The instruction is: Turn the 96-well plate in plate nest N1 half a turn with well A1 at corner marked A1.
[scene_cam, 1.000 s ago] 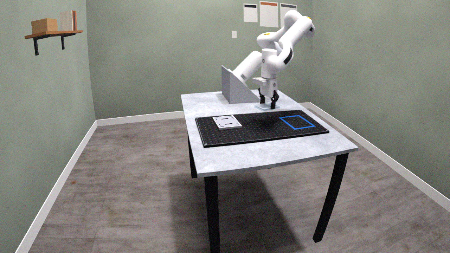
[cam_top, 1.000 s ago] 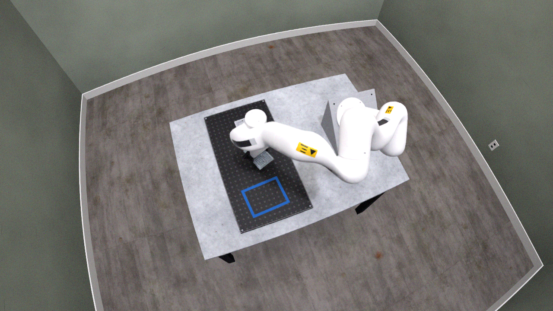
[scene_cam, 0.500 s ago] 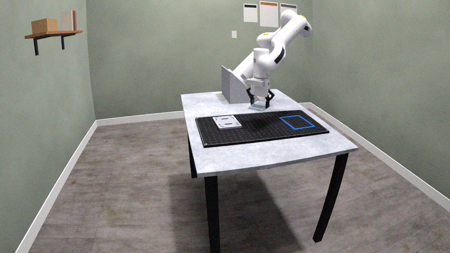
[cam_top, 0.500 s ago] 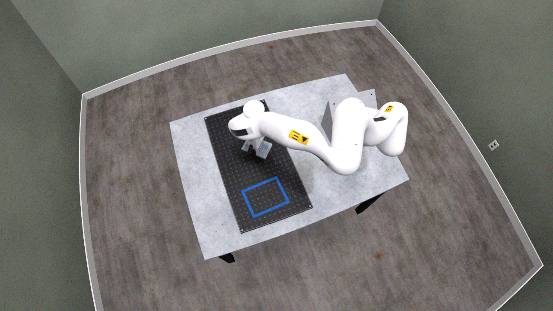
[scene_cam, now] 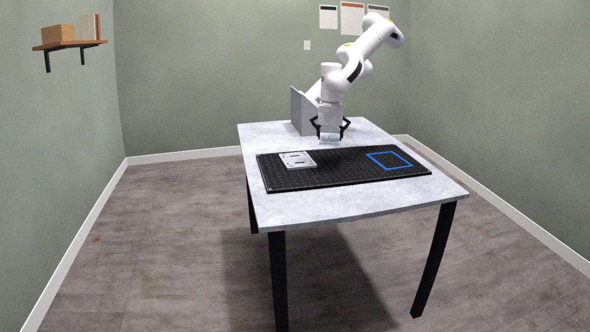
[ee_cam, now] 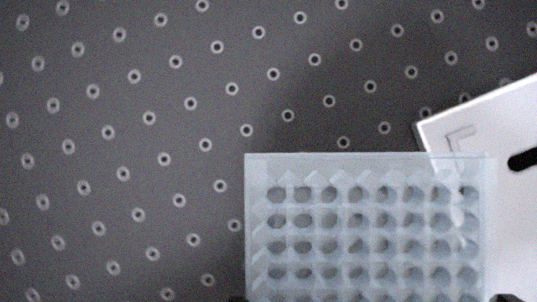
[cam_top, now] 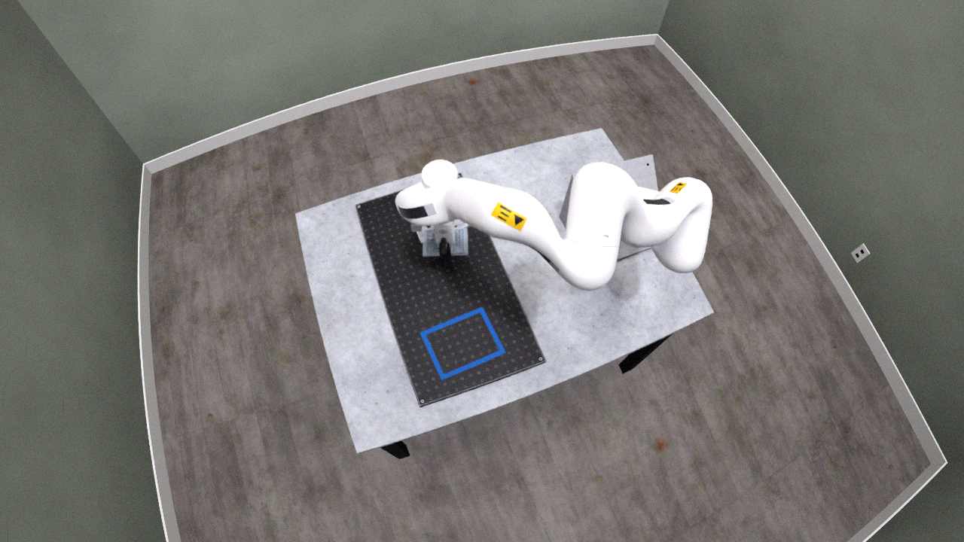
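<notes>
My hand is 130 mm to the left of the slotted fixture plate, 100 mm above it and 20 mm past it. From my hand the other things lie so: 96-well plate (10 mm below).
</notes>
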